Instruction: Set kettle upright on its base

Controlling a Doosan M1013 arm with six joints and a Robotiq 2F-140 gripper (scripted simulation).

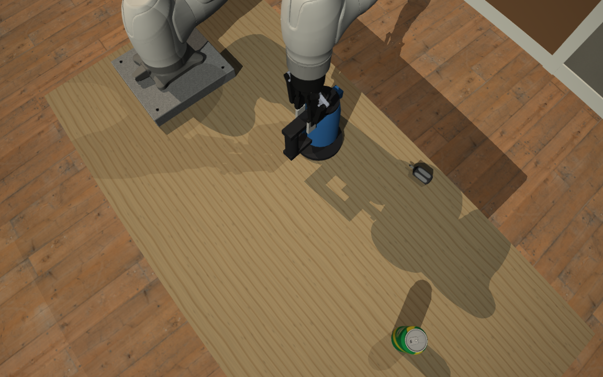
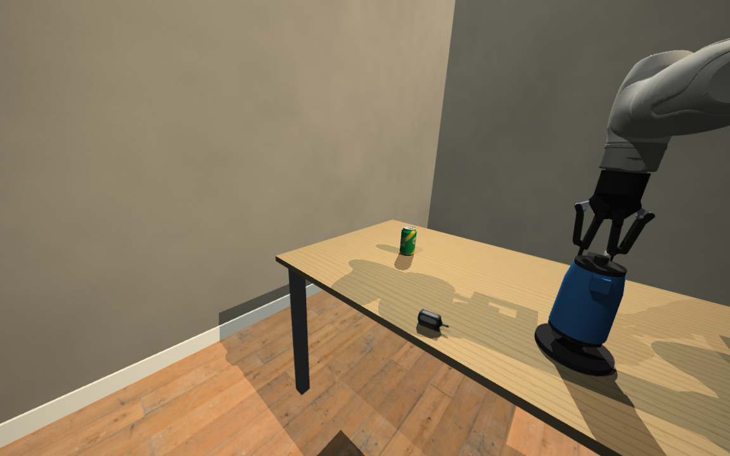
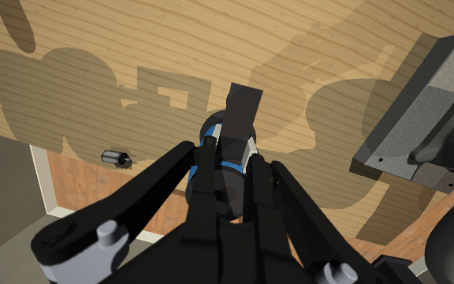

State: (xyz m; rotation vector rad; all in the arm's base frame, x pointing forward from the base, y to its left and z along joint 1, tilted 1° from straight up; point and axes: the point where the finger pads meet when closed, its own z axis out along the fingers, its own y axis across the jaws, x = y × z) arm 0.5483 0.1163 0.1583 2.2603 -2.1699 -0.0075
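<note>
My hand is 60 mm above the blue kettle and 30 mm to the right of it. Also, from my hand: green soda can 570 mm ahead, 170 mm to the right, 140 mm below; round black base 190 mm below, 70 mm to the left, 10 mm behind; small dark object 280 mm ahead, 210 mm to the left, 190 mm below.
</note>
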